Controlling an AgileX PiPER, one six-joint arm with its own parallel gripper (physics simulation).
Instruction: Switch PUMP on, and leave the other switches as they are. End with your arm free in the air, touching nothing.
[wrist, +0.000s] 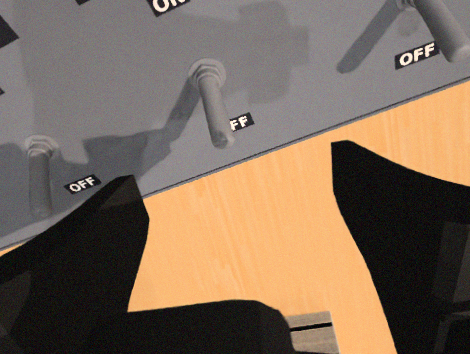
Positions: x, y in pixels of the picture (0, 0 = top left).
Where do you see the gripper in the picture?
At 234, 182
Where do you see a grey switch panel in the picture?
103, 96
